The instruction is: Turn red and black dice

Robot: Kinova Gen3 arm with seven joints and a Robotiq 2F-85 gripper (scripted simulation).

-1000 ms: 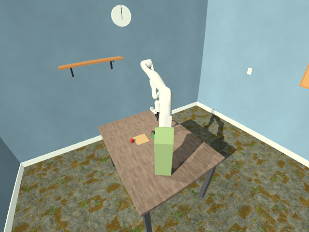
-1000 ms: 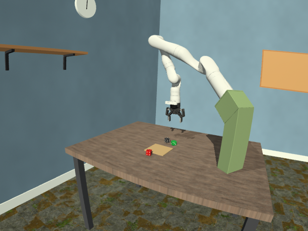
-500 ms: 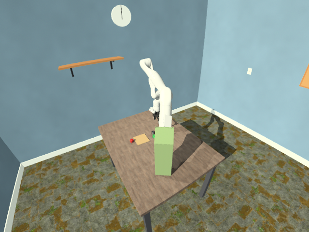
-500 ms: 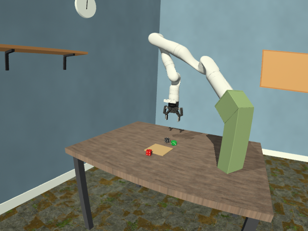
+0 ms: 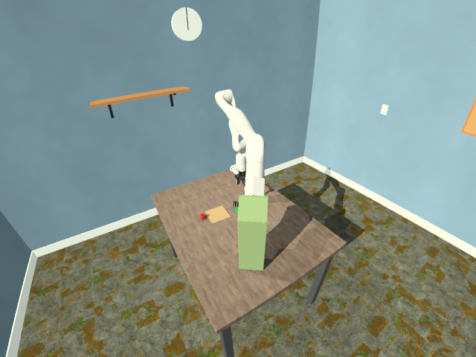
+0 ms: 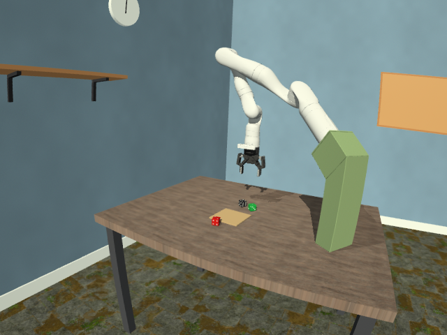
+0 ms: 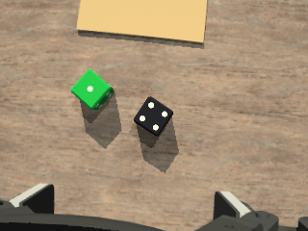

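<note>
The green die lies 140 mm below my hand, 70 mm to the left of it and 50 mm behind it. Round my hand: black die (140 mm below, 50 mm to the left, 10 mm ahead); then tan mat (210 mm to the left, 160 mm below); then red die (310 mm to the left, 140 mm below, 10 mm ahead).
</note>
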